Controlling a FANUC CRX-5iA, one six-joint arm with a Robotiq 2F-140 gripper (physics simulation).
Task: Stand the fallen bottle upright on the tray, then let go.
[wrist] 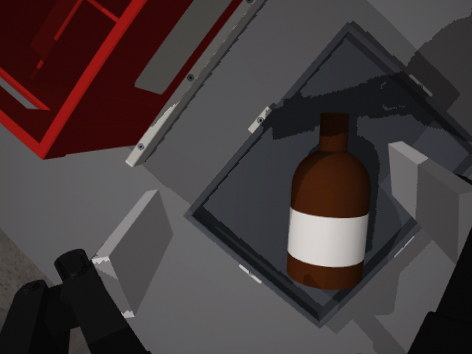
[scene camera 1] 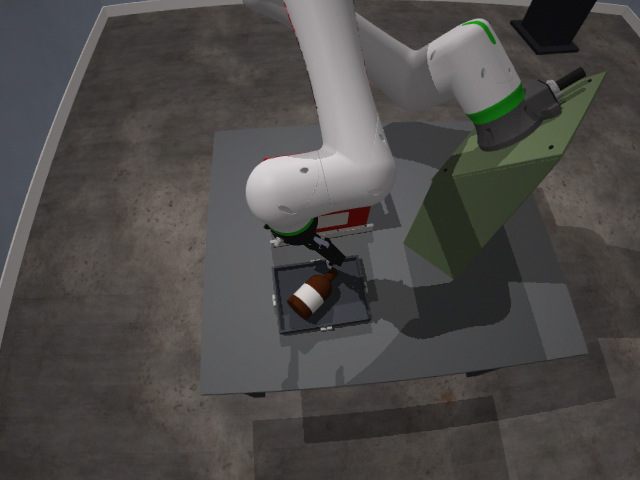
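Where they show: gripper, fingertip midpoint: point(wrist: 274, 192) point(scene camera 1: 307, 250); arm's base at its link origin: point(scene camera 1: 510, 131).
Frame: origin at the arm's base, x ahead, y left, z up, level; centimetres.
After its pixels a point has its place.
Note:
The brown bottle with a white label point(scene camera 1: 309, 298) @(x 48.6, y 14.1, z -36.6 cm) point(wrist: 327, 235) @(x 48.6, y 12.1, z -36.6 cm) lies on its side inside the dark shallow tray point(scene camera 1: 351, 322) @(x 38.9, y 21.7, z -42.0 cm) point(wrist: 226, 172) @(x 50.2, y 1.8, z -41.9 cm). In the scene view its neck points to the back right, towards the tray's back rim; in the wrist view the neck points up. My gripper point(scene camera 1: 305, 251) @(x 46.8, y 5.1, z -27.0 cm) point(wrist: 274, 192) @(x 46.8, y 5.1, z -27.0 cm) is open and empty, above the tray's back edge in the scene view. In the wrist view the bottle shows between the two finger pads, closer to the right pad, touching neither. The scene view shows one finger clearly; the other is partly hidden by the wrist.
A red divided crate point(scene camera 1: 356, 219) @(x 29.7, y -6.3, z -37.7 cm) point(wrist: 95, 75) @(x 47.3, y -7.2, z -26.9 cm) stands behind the tray, largely hidden by the arm in the scene view. A pale rail point(scene camera 1: 351, 230) @(x 31.1, y -5.2, z -41.9 cm) point(wrist: 165, 120) @(x 49.4, y -6.2, z -41.5 cm) runs along its front. A green pedestal point(scene camera 1: 506, 191) @(x 7.7, y 13.4, z -1.7 cm) carries the arm's base at the right of the grey table point(scene camera 1: 237, 335) @(x 69.7, y 17.4, z -44.4 cm).

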